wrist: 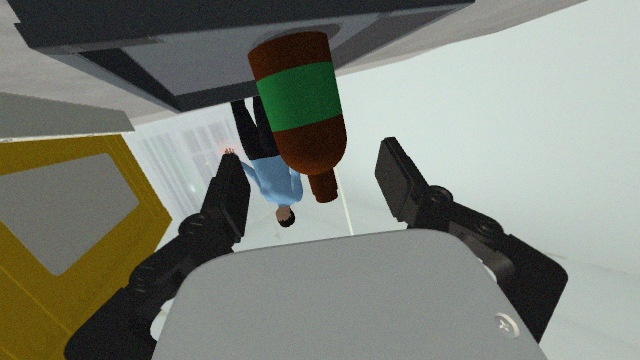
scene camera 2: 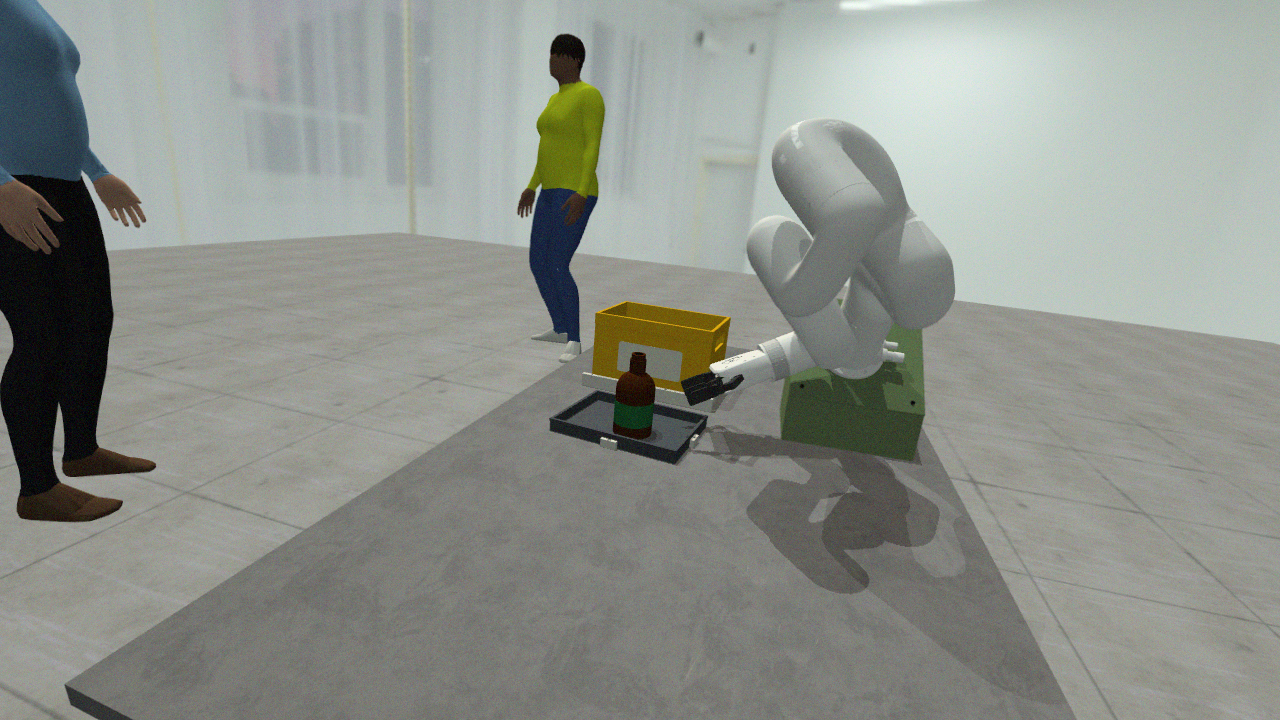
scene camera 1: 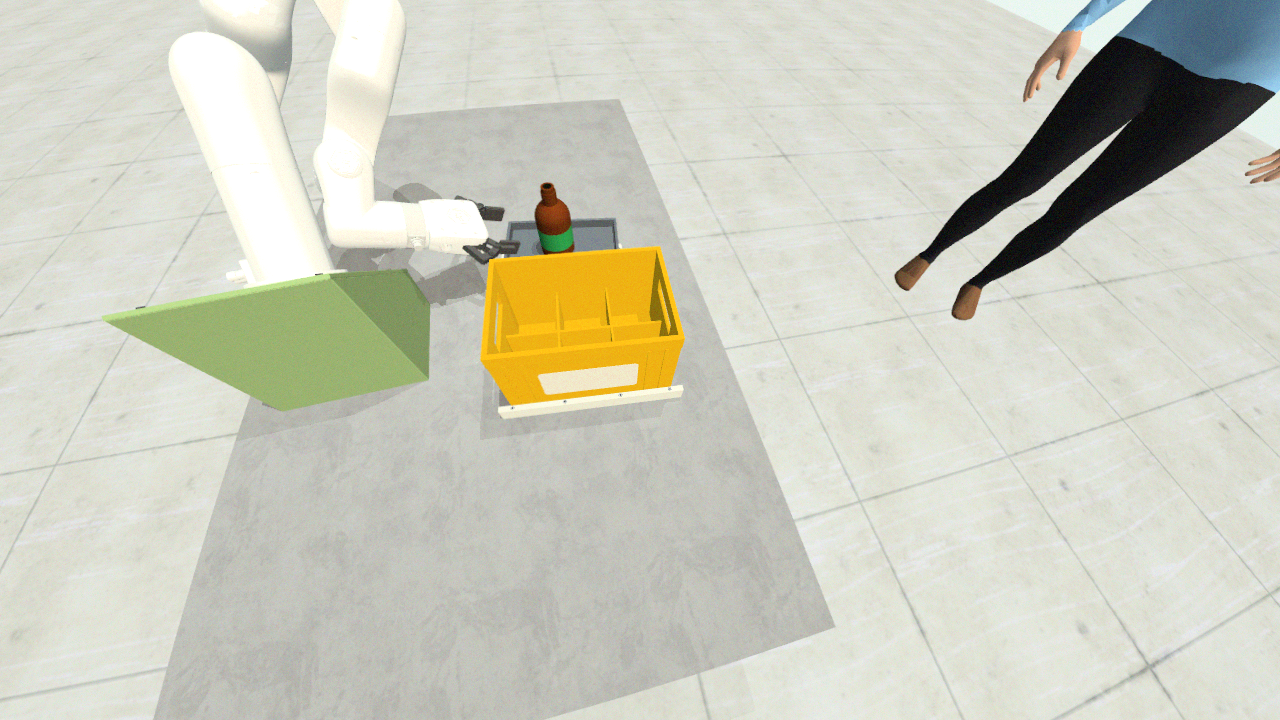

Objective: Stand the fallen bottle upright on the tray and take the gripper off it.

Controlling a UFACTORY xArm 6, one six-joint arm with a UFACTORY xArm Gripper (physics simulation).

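Places are measured from the arm's base along level axes (x right, y ahead, z up), in metres.
Pixels of known places: gripper, fingertip midpoint: (wrist: 312,163) (scene camera 2: 684,393) (scene camera 1: 510,230); arm's base, origin of the base link: (scene camera 1: 301,284).
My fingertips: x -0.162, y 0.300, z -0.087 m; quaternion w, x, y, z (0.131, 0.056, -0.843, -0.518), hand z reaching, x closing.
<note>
For each thing: its top centre in the pictures, then the offset to it from my fingertips.
- brown bottle, middle of its top: (wrist: 327,197) (scene camera 2: 638,353) (scene camera 1: 547,186) dx -0.027, dy +0.089, dz +0.070 m
- dark grey tray, middle of its top: (wrist: 269,80) (scene camera 2: 631,416) (scene camera 1: 562,247) dx -0.003, dy +0.097, dz -0.064 m
- yellow crate, middle of its top: (scene camera 1: 580,296) (wrist: 27,321) (scene camera 2: 665,314) dx +0.277, dy +0.105, dz +0.085 m
A brown bottle (scene camera 1: 554,220) (scene camera 2: 634,394) (wrist: 303,100) with a green label stands upright on the dark grey tray (scene camera 1: 594,235) (scene camera 2: 581,412) (wrist: 215,90). The wrist view shows it upside down, with its base on the tray. In scene camera 1, the crate hides the near part of the tray and the bottle's base. My gripper (scene camera 1: 505,230) (scene camera 2: 697,390) (wrist: 312,163) is open and empty. It is off the bottle, to its side towards the arm, with a gap between the fingertips and the bottle.
A yellow crate (scene camera 1: 586,351) (scene camera 2: 662,326) (wrist: 145,200) with compartments stands beside the tray, with a white rail (scene camera 1: 590,402) (scene camera 2: 597,383) along its foot. The arm's green base block (scene camera 1: 295,335) (scene camera 2: 845,420) is on the arm side. Two people stand on the floor off the grey mat (scene camera 1: 501,537) (scene camera 2: 447,573).
</note>
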